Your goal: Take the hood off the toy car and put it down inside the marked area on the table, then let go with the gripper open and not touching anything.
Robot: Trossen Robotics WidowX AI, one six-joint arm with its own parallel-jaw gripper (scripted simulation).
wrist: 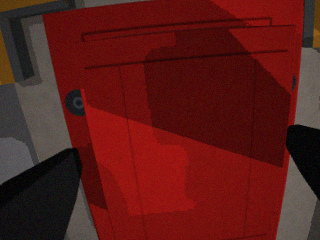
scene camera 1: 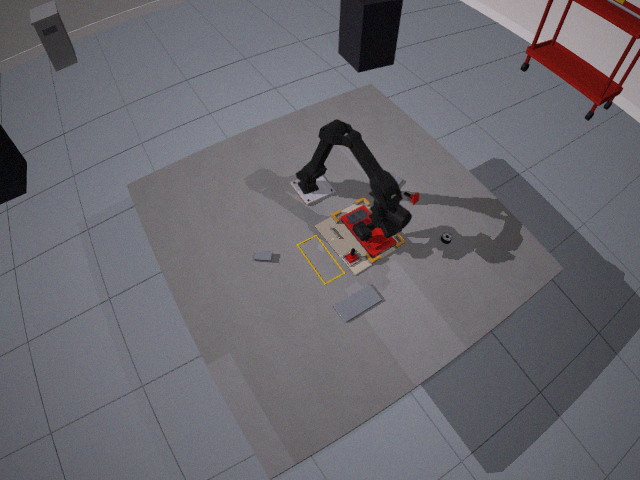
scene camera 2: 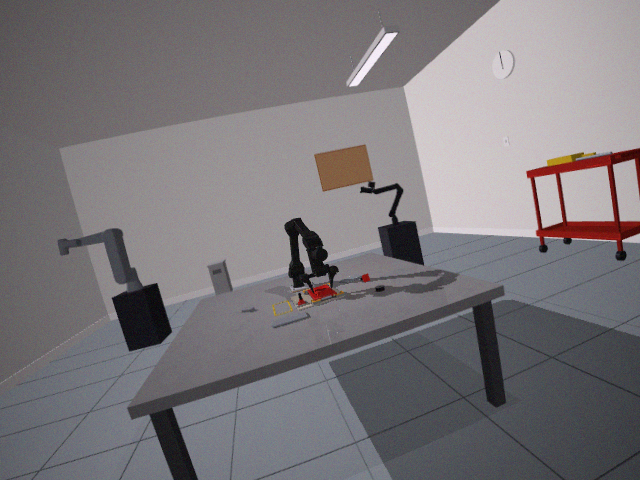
Scene:
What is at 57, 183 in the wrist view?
My gripper.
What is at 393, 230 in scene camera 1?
My gripper.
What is my gripper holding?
Nothing.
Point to a red hood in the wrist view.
At 188, 127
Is my gripper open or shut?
Open.

